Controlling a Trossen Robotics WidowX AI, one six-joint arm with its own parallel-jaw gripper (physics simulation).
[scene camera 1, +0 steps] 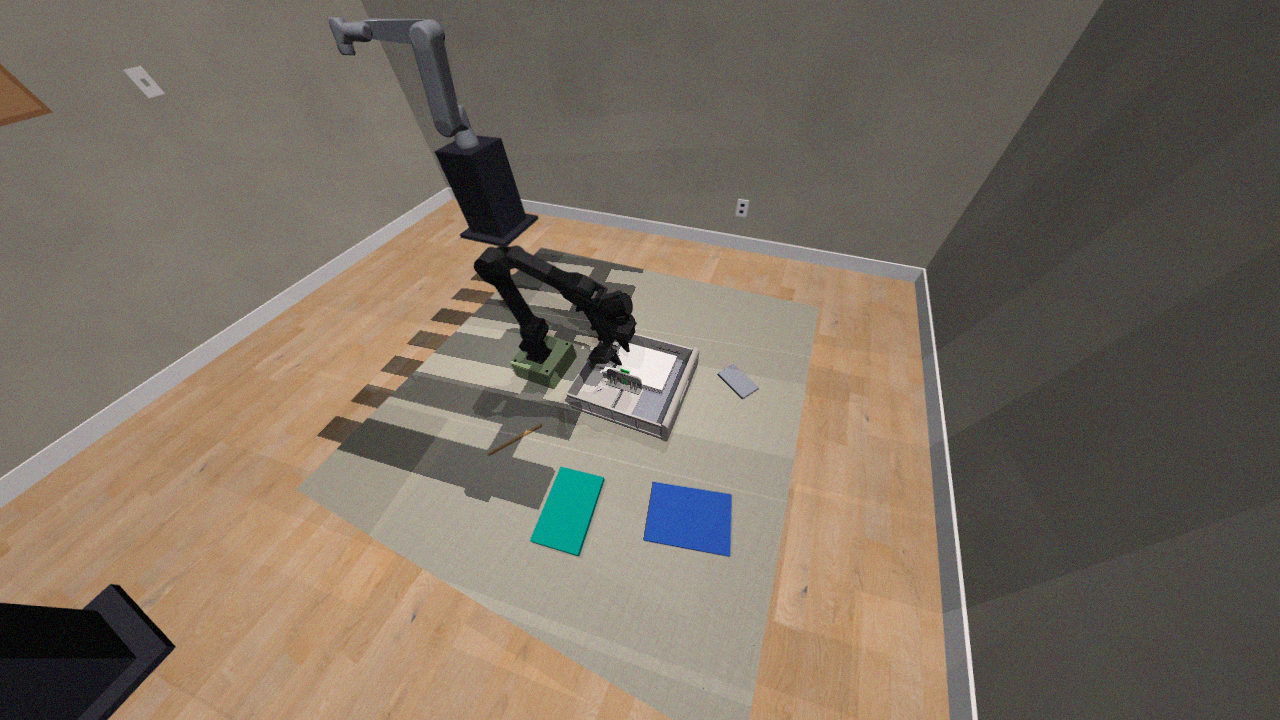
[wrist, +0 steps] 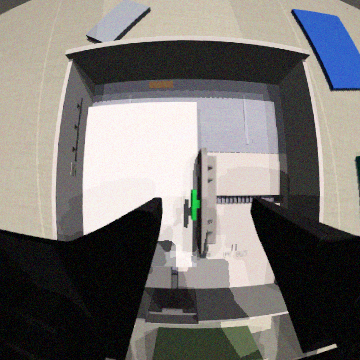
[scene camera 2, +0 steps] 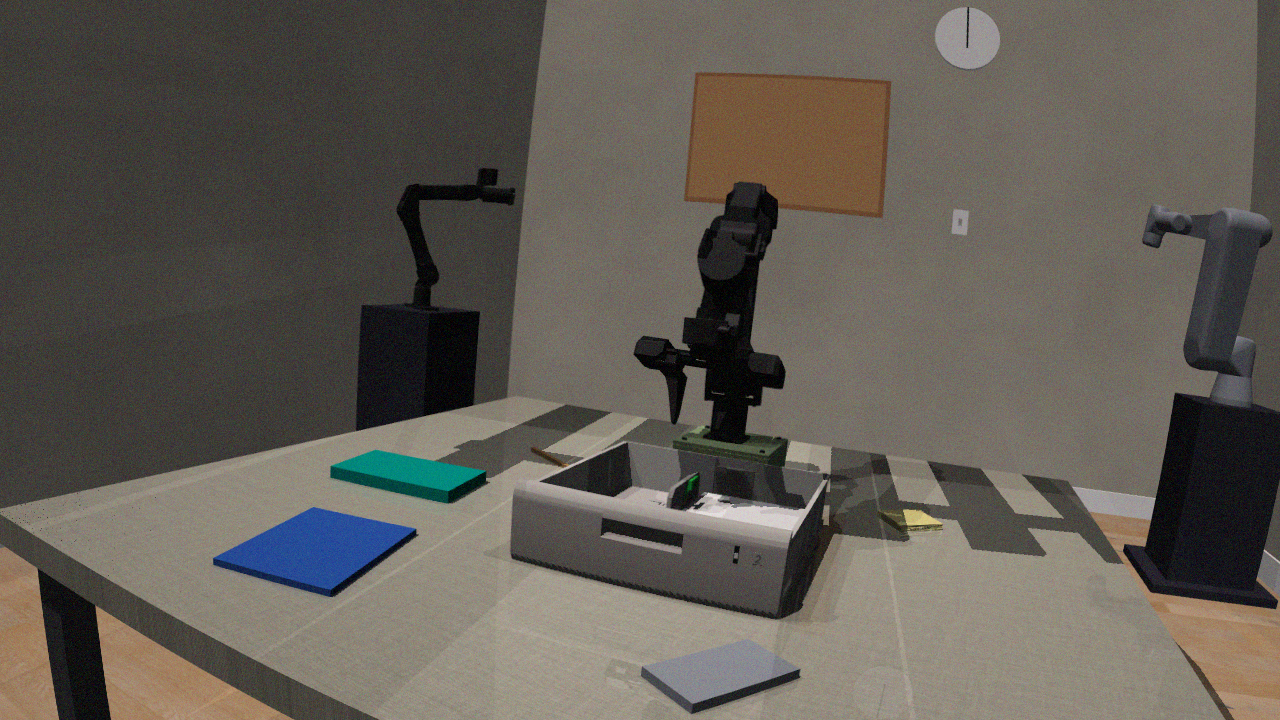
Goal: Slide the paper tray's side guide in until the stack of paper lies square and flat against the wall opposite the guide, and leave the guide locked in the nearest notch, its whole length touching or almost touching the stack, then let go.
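Where they show: gripper, fingertip midpoint: [scene camera 1: 624, 358] [wrist: 207, 204] [scene camera 2: 694, 427]; arm's base at its link origin: [scene camera 1: 539, 354] [scene camera 2: 726, 438].
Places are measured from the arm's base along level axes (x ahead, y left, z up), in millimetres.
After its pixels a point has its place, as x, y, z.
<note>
The paper tray [scene camera 1: 684, 394] {498, 56, -46} [scene camera 2: 572, 537] {501, -26, -32} [wrist: 190, 42] {481, 47, 13} stands on the table. In the wrist view, the white paper stack [scene camera 1: 657, 365] {379, 125, -34} [scene camera 2: 747, 513] {281, 111, -34} [wrist: 135, 150] {362, 113, -34} lies flat and looks square, its left edge along the left wall. The upright side guide [scene camera 1: 623, 380] {299, 28, -34} [scene camera 2: 682, 492] {319, 34, -11} [wrist: 203, 170] {335, 32, 2} runs along the stack's right edge, touching or almost touching it. Its green tab [wrist: 195, 204] {301, 40, 5} faces the stack. The notch strip [wrist: 237, 200] {300, -26, -68} shows right of the guide; the notch engagement is hidden. My gripper [scene camera 1: 621, 354] {309, 38, 71} [scene camera 2: 714, 411] {309, 38, 71} [wrist: 207, 204] {309, 38, 71} is open and empty above the guide, one finger on each side in the wrist view.
A grey slab [scene camera 1: 737, 381] {639, 182, -67} [scene camera 2: 720, 673] {649, 189, -67} [wrist: 119, 21] {630, 181, -67} lies beyond the tray's front. A blue slab [scene camera 1: 688, 518] {628, -284, -69} [scene camera 2: 315, 548] {644, -271, -69} [wrist: 327, 47] {612, -246, -69} and a teal slab [scene camera 1: 568, 510] {335, -389, -59} [scene camera 2: 407, 474] {357, -364, -59} lie to one side. A brown stick [scene camera 1: 514, 438] {68, -270, -70} and yellow notes [scene camera 2: 913, 520] {67, 323, -67} lie nearby.
</note>
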